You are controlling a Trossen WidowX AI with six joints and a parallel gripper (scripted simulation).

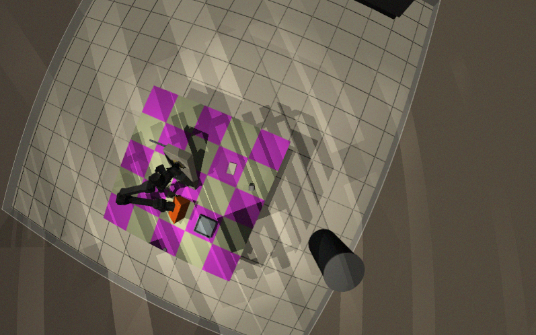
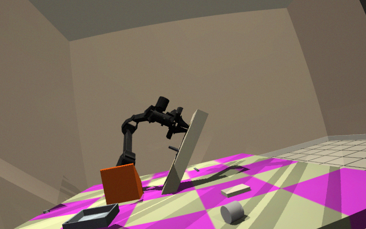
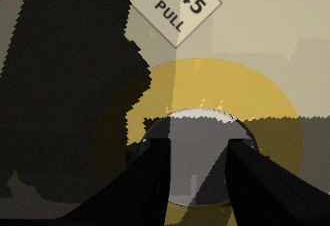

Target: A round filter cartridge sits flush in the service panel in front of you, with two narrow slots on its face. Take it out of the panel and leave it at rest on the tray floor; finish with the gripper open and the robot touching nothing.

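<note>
The round filter cartridge lies 1 cm below my gripper tip and 1 cm ahead of it. The rest, counted from my gripper tip: flat beige slab 31 cm to the right, 26 cm below, 6 cm ahead; grey tray 46 cm behind, 26 cm below, 25 cm to the right.
</note>
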